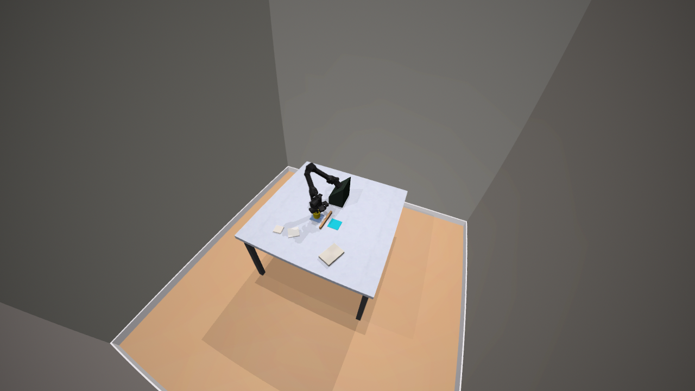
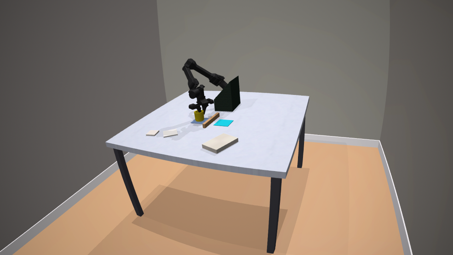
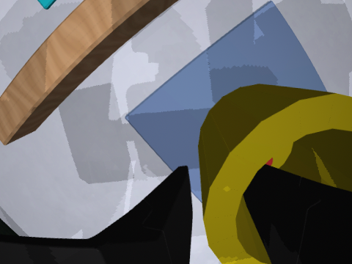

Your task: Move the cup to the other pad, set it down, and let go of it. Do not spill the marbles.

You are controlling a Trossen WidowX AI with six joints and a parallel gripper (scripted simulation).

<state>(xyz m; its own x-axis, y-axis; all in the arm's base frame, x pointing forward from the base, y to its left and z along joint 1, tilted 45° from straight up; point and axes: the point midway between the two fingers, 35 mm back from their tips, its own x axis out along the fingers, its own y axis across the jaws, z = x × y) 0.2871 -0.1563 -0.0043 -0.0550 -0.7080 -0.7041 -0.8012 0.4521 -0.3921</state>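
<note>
My gripper tip is 5 cm short of the cyan pad, 17 cm to the right of it and 4 cm above it. Round my gripper tip: yellow cup (2 cm ahead, 2 cm to the right); red marble (2 cm ahead, 3 cm to the right, 2 cm below); blue marble (3 cm ahead, 2 cm to the right, 2 cm below).
</note>
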